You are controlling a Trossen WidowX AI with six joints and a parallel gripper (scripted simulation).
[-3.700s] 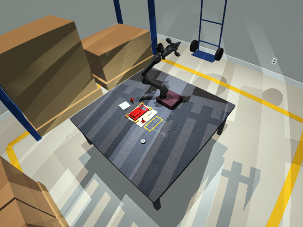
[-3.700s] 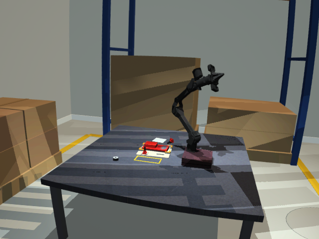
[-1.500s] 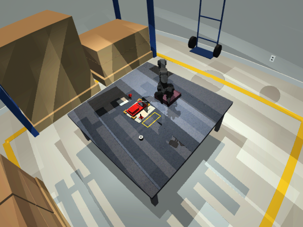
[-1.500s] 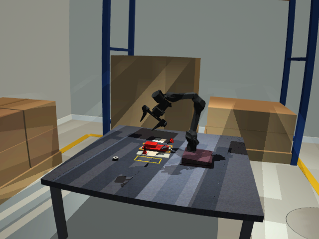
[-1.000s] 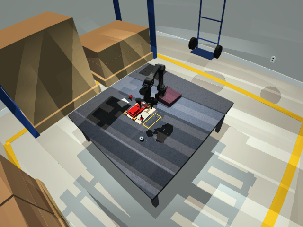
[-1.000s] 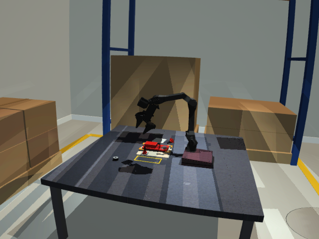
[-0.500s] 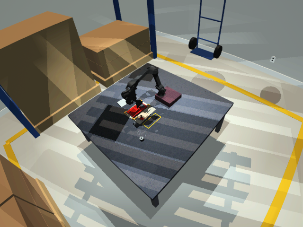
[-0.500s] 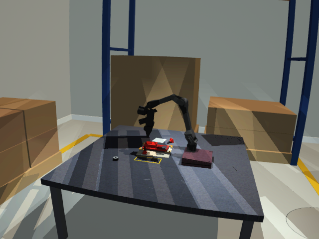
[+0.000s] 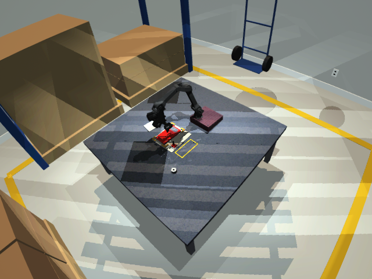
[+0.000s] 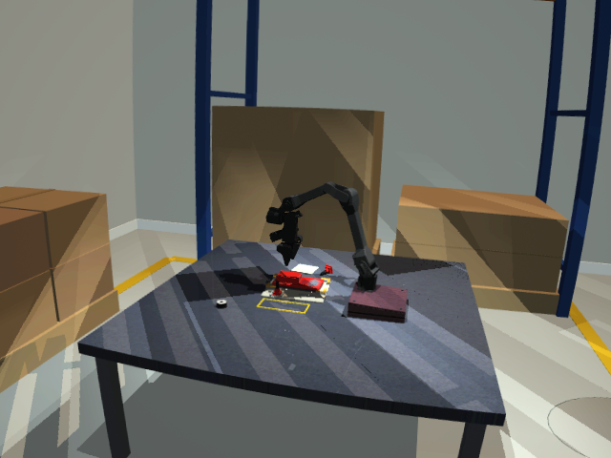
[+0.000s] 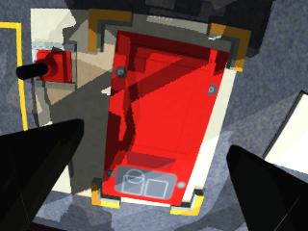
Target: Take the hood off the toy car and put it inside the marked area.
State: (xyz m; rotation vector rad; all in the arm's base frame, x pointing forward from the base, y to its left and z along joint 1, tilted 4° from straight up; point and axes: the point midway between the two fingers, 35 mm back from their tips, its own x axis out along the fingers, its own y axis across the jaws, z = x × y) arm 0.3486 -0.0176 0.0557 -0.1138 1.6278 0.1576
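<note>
Now: the hood 6 cm below my gripper tip. From my gripper tip the other things lie so: grey ring 32 cm to the left, 13 cm ahead, 9 cm below; white sheet 21 cm to the right, 10 cm below, 2 cm ahead.
</note>
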